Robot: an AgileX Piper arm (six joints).
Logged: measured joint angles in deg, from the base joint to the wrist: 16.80, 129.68, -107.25, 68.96, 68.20, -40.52; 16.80, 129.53, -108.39, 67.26, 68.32, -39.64; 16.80, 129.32, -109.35, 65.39, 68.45, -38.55; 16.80, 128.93, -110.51, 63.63, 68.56, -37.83; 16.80, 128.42, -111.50, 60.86, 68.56, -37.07; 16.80, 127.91, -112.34, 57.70, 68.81, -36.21; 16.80, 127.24, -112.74, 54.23, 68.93, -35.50; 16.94, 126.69, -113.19, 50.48, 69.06, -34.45
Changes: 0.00, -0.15, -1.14, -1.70, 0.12, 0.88; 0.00, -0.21, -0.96, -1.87, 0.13, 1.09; 0.00, -0.39, -1.16, -1.76, 0.11, 0.72; 0.00, -0.51, -0.99, -2.77, 0.00, 0.76; 0.00, -0.51, -0.84, -3.16, 0.25, 0.86; 0.00, -0.67, -0.40, -3.47, 0.12, 0.71; 0.14, -0.55, -0.45, -3.75, 0.13, 1.05
